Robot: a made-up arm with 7 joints. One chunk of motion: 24 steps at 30 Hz.
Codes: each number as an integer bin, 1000 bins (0 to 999) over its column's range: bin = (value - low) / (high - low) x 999, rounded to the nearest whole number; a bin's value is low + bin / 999 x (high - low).
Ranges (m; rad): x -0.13..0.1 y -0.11..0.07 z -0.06..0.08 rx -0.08..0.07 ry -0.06..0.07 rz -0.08..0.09
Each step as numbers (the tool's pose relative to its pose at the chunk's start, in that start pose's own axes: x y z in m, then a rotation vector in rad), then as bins.
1 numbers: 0.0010 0.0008 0.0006 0.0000 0.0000 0.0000
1 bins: 569 615 432 533 461 470
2 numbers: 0.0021 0.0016 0.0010 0.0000 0.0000 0.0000
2 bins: 574 619 435 533 461 470
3 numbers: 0.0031 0.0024 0.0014 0.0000 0.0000 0.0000
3 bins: 578 624 438 533 461 470
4 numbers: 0.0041 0.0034 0.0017 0.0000 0.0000 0.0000
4 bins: 582 629 440 533 461 470
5 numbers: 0.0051 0.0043 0.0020 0.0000 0.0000 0.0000
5 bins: 587 634 442 533 461 470
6 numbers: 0.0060 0.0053 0.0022 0.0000 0.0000 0.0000
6 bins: 591 640 444 533 461 470
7 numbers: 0.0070 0.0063 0.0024 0.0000 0.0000 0.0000
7 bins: 595 645 445 533 461 470
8 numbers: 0.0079 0.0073 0.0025 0.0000 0.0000 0.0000
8 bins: 599 651 446 533 461 470
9 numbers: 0.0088 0.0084 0.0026 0.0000 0.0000 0.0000
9 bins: 603 657 447 533 461 470
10 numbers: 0.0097 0.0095 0.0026 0.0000 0.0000 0.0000
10 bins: 607 663 447 533 461 470
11 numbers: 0.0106 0.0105 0.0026 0.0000 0.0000 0.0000
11 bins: 611 669 447 533 461 470
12 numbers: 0.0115 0.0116 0.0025 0.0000 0.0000 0.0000
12 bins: 615 675 446 533 461 470
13 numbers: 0.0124 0.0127 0.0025 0.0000 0.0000 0.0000
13 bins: 619 681 446 533 461 470
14 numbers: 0.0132 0.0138 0.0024 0.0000 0.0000 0.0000
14 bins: 622 687 445 533 461 470
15 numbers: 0.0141 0.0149 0.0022 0.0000 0.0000 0.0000
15 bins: 626 693 444 533 461 470
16 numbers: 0.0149 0.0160 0.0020 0.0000 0.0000 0.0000
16 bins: 629 699 442 533 461 470
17 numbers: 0.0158 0.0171 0.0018 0.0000 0.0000 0.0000
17 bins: 633 705 441 533 461 470
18 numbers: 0.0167 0.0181 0.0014 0.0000 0.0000 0.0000
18 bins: 637 711 438 533 461 470
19 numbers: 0.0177 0.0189 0.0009 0.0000 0.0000 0.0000
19 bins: 642 715 435 533 461 470
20 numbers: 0.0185 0.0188 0.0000 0.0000 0.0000 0.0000
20 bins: 645 715 428 533 461 470
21 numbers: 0.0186 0.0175 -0.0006 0.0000 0.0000 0.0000
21 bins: 645 708 424 533 461 470
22 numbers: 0.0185 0.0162 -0.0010 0.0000 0.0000 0.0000
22 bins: 645 700 421 533 461 470
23 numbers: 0.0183 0.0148 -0.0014 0.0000 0.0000 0.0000
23 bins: 644 693 418 533 461 470
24 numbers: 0.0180 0.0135 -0.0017 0.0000 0.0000 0.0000
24 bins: 643 685 416 533 461 470
